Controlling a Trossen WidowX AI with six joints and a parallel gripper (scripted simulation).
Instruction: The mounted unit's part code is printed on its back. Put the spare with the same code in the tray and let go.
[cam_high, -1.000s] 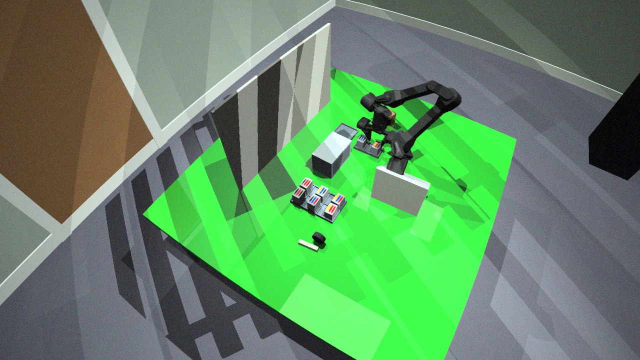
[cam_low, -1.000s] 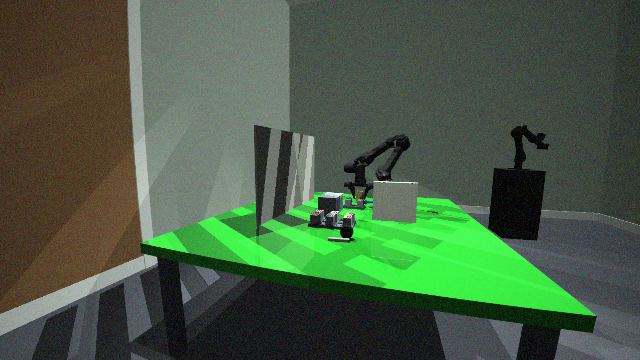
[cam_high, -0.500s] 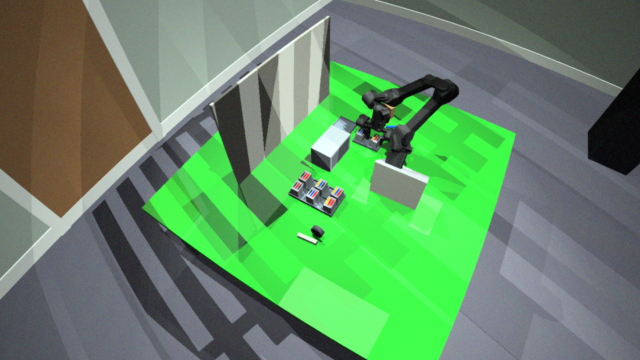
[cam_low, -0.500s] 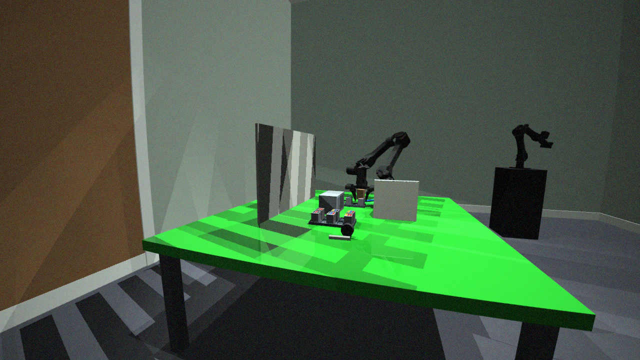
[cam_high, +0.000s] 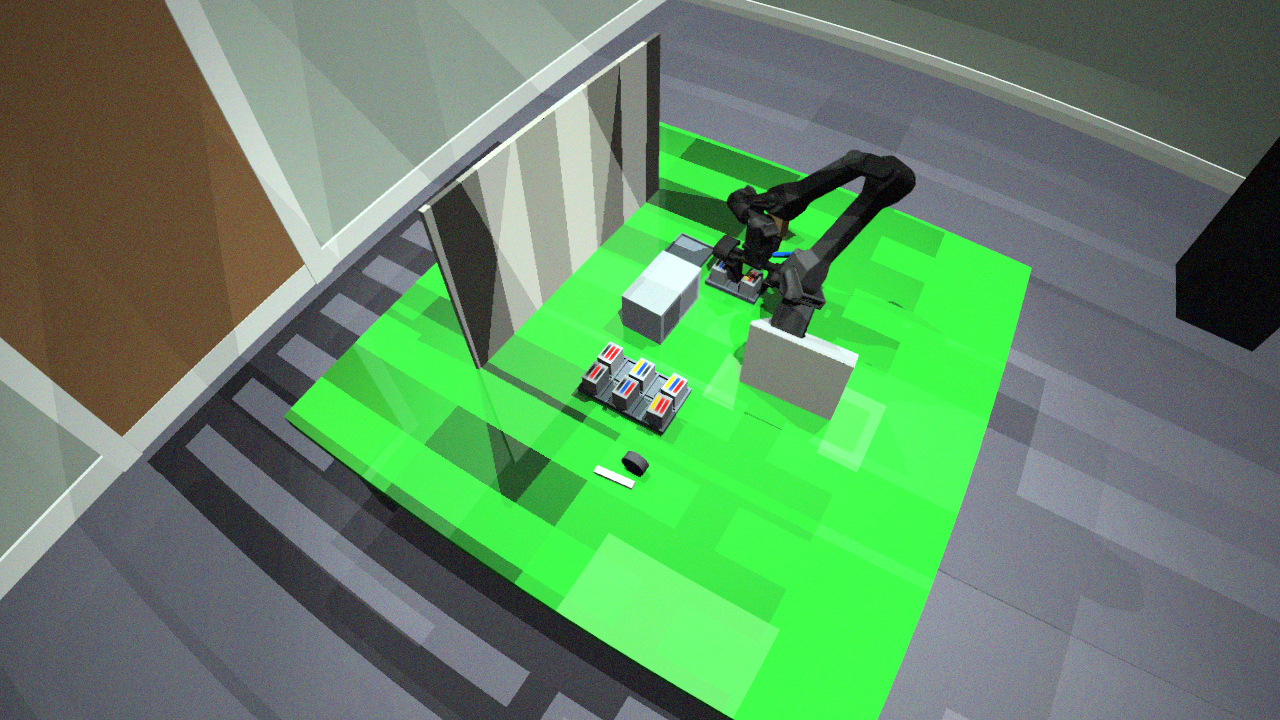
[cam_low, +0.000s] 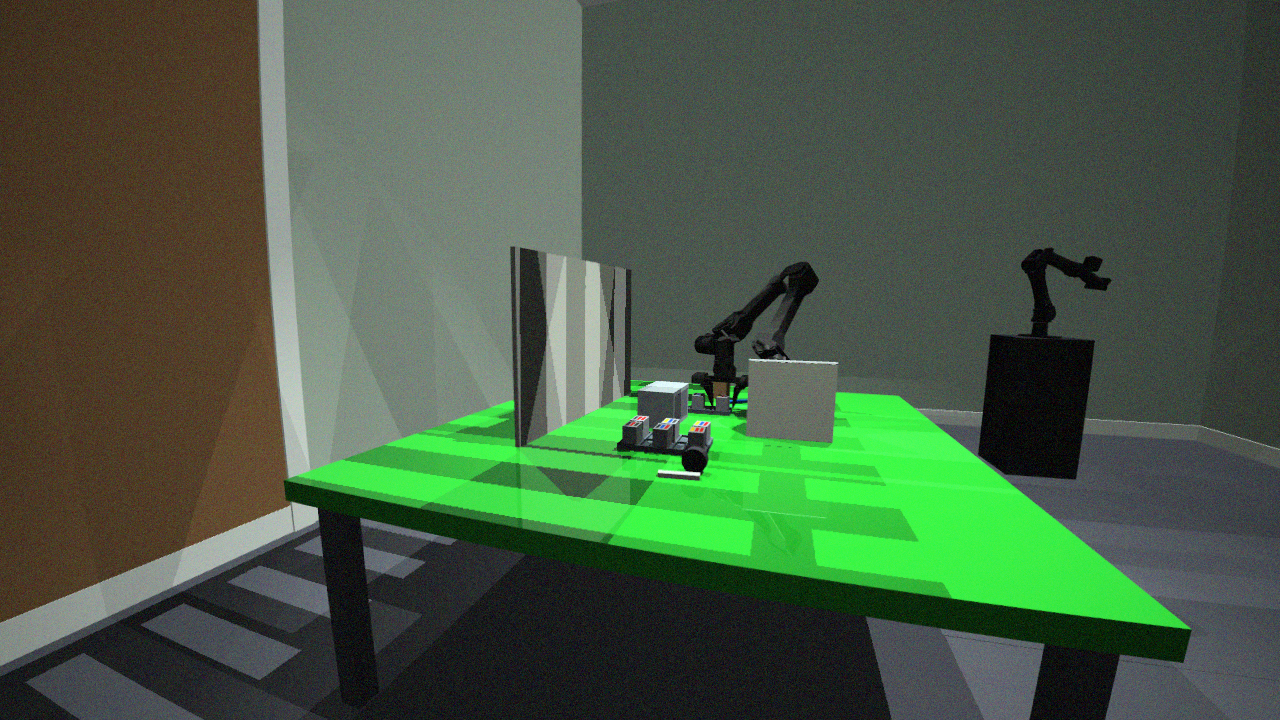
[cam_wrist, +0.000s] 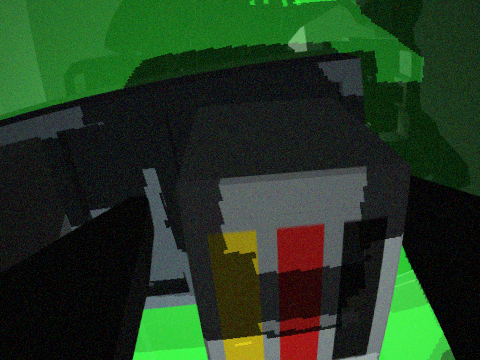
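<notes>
My gripper tip is 40 mm short of the rack and 10 mm above it. From my gripper tip the other things lie so: spare: 20 mm above; tray: 180 mm ahead, 20 mm to the right, 10 mm below; blue marker pen: 60 mm behind, 170 mm to the right, 10 mm below.
</notes>
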